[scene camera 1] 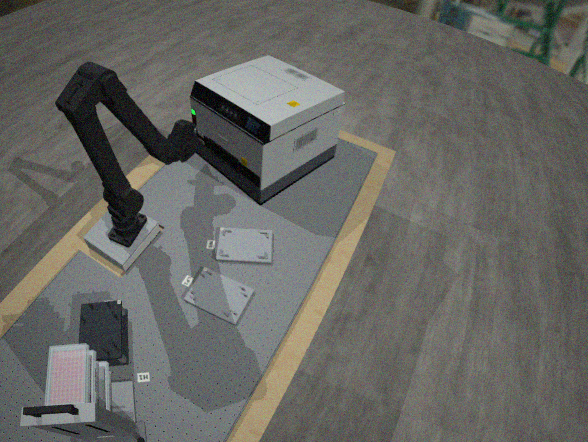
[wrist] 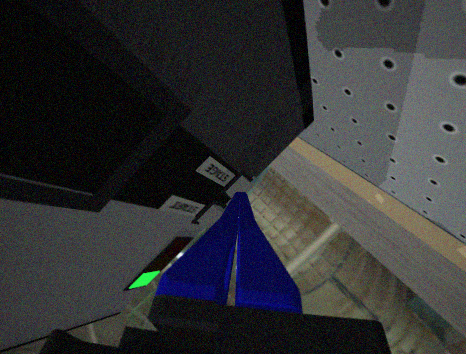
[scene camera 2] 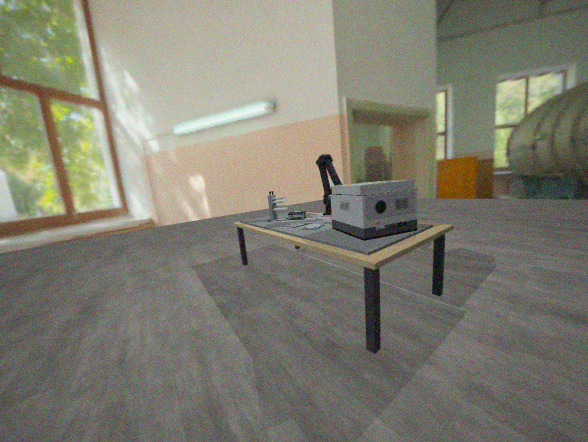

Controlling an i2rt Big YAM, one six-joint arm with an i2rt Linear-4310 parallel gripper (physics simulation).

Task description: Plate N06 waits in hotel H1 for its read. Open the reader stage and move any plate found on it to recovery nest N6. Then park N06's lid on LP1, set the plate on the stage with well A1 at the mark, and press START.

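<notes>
My gripper is shut and empty, its blue fingertips together beside the dark front of the reader. In the wrist view a STAGE label lies just beyond and left of the tips, with a second pale label nearby. The fingertips are hidden in scene camera 1. I cannot tell whether the stage is open. A plate with pinkish wells sits in the hotel near the H1 label. Two grey nests show no plate; their labels are unreadable.
The reader's green light is lit. A black rack-like holder stands behind the hotel. The arm base stands at the table's left edge. The wooden table edge runs beside the perforated mat.
</notes>
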